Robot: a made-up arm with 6 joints. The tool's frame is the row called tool.
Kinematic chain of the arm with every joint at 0, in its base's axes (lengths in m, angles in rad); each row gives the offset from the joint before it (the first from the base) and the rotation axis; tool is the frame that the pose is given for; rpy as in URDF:
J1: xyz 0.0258 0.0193 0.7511 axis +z
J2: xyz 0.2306 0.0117 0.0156 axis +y
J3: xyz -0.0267 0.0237 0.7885 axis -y
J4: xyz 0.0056 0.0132 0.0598 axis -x
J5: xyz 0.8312 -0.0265 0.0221 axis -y
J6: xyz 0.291 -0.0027 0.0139 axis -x
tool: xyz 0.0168 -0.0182 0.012 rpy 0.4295 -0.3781 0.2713
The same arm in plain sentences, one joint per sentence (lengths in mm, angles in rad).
The arm has six revolute joints in a row. What follows holds with every joint at zero, and every direction is one of the base frame's.
The first joint lies 25.8 mm along +x and 19.3 mm along +y and 751.1 mm along +z from the base frame's origin and turns about +z.
The second joint lies 230.6 mm along +x and 11.7 mm along +y and 15.6 mm along +z from the first joint and turns about +y.
The third joint lies 26.7 mm along -x and 23.7 mm along +y and 788.5 mm along +z from the second joint and turns about -y.
The fourth joint lies 5.6 mm along +x and 13.2 mm along +y and 59.8 mm along +z from the third joint and turns about -x.
The fifth joint lies 831.2 mm along +x and 26.5 mm along -y and 22.1 mm along +z from the fourth joint and turns about -y.
The sixth joint lies 291 mm along +x and 2.7 mm along -y and 13.9 mm along +z from the fifth joint and turns about -x.
The tool frame, which is the frame that the pose is given for, lies 16.8 mm along +x and 18.2 mm along -y and 12 mm along +z from the sixth joint; its axes are the base frame's turned by roll 0.4295, pitch -0.3781 and yaw 0.2713 rad (as in URDF: about the fixed x, then y, then z).

